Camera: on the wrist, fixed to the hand. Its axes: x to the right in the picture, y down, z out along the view.
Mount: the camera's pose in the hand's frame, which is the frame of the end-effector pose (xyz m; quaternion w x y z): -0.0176 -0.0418 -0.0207 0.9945 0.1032 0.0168 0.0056
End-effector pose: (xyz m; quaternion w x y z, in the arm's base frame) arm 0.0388 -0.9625 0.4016 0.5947 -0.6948 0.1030 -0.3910
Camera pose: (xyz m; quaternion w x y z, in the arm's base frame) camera -0.0003 -0.9559 0.4318 0.6636 -0.6225 0.0760 -0.4078
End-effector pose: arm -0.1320 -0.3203 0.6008 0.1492 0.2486 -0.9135 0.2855
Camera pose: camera -0.0921 -0.3313 0.6286 0.1365 0.2527 -0.8779 0.3832
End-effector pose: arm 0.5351 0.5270 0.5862 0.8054 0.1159 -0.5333 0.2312
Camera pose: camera 0.5668 0.4954 0.5643 0.7967 0.1915 -0.4936 0.2914
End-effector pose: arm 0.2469 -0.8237 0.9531 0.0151 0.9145 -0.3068 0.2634
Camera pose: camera 0.2491 -0.7761 0.9679 0.0757 -0.9049 0.2828 -0.3091
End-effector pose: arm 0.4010 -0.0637 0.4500 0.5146 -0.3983 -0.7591 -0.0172
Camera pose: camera 0.3936 -0.1116 0.4618 0.5657 -0.3470 -0.7458 0.0574
